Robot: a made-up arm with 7 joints.
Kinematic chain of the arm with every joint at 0, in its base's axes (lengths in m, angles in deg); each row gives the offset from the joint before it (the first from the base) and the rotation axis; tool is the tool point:
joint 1: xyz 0 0.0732 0 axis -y
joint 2: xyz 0 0.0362 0 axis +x
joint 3: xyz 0 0 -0.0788 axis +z
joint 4: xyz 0 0 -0.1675 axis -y
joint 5: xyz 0 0 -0.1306 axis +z
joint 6: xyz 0 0 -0.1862 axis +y
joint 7: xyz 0 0 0 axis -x
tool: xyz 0 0 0
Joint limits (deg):
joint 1: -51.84..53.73
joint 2: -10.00..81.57
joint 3: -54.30..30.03
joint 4: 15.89..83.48
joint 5: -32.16..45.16
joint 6: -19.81..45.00
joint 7: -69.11..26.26
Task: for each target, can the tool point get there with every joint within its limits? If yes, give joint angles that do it. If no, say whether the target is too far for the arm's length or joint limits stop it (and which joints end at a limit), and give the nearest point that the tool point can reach.
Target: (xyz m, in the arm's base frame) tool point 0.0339 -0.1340 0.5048
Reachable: no: joint limits stop it (at a limit: joint 1, joint 2, joint 4) | nearest point 0.3541 -0.1124 0.0642 | short by 0.545 m
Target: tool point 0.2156 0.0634 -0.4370
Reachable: yes | joints -4.39 9.55 -24.82 59.78 36.37 31.65 -14.83
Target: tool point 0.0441 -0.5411 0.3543
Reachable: no: too far | nearest point 0.2970 -0.1913 0.0099 | short by 0.552 m
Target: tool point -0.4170 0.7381 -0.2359
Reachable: no: too far | nearest point -0.2315 0.5531 -0.2463 | short by 0.262 m
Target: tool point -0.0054 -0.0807 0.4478
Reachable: no: joint limits stop it (at a limit: joint 1, joint 2, joint 3, joint 4) | nearest point 0.0689 0.4117 0.2874 | short by 0.523 m
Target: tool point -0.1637 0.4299 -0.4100
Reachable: yes | joints -42.06 37.72 0.05 28.91 0.09 8.50 -56.32
